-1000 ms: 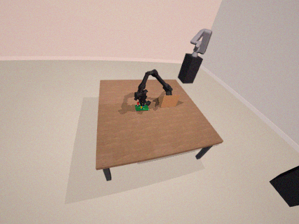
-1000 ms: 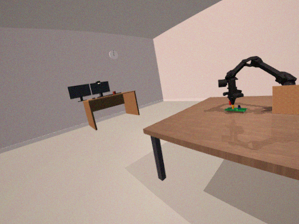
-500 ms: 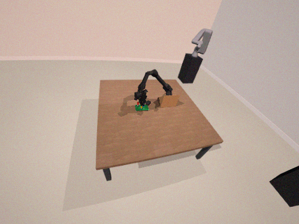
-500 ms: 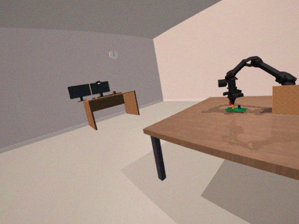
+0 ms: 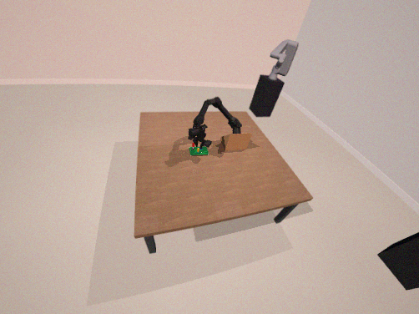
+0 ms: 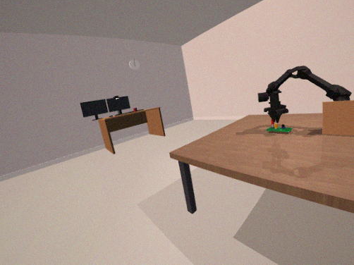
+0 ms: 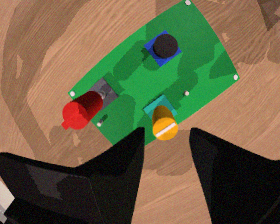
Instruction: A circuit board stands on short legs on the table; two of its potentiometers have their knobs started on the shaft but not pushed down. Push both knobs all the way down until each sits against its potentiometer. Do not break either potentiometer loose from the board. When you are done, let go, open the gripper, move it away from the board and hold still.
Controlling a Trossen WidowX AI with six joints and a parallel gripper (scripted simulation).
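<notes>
Now: gripper tip 20 mm above the yellow knob. Also, from my gripper tip: red knob (50 mm to the right, 30 mm ahead, 10 mm below).
</notes>
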